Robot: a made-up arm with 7 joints. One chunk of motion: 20 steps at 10 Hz.
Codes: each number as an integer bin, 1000 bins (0 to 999) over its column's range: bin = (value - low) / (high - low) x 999, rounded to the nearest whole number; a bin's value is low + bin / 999 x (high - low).
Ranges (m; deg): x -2..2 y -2..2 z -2..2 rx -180..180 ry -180..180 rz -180..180
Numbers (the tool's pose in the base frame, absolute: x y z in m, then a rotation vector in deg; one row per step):
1: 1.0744 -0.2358 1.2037 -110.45 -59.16 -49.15
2: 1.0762 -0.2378 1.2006 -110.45 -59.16 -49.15
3: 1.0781 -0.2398 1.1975 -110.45 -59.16 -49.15
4: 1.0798 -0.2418 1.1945 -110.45 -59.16 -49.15
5: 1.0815 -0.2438 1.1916 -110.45 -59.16 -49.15
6: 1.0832 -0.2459 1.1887 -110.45 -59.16 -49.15
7: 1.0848 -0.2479 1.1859 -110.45 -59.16 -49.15
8: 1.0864 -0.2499 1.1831 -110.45 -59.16 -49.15
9: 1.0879 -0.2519 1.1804 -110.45 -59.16 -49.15
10: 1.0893 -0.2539 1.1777 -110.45 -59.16 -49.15
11: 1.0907 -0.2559 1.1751 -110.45 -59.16 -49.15
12: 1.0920 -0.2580 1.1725 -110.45 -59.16 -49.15
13: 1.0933 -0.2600 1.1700 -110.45 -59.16 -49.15
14: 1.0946 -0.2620 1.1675 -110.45 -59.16 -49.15
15: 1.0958 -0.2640 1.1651 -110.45 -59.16 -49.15
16: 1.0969 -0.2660 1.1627 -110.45 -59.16 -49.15
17: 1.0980 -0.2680 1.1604 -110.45 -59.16 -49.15
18: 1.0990 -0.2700 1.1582 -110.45 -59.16 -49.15
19: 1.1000 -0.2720 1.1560 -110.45 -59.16 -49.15
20: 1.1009 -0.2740 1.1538 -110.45 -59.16 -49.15
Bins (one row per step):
1: 768 441 800 193 335 363
2: 768 440 799 193 335 363
3: 769 440 799 193 335 363
4: 769 439 798 193 335 363
5: 770 439 797 193 335 363
6: 770 438 796 193 335 363
7: 770 438 796 193 335 363
8: 771 437 795 193 335 363
9: 771 437 794 193 335 363
10: 772 436 794 193 335 363
11: 772 436 793 193 335 363
12: 772 435 792 193 335 363
13: 773 435 792 193 335 363
14: 773 434 791 193 335 363
15: 773 434 790 193 335 363
16: 773 433 790 193 335 363
17: 774 433 789 193 335 363
18: 774 432 789 193 335 363
19: 774 432 788 193 335 363
20: 774 431 788 193 335 363

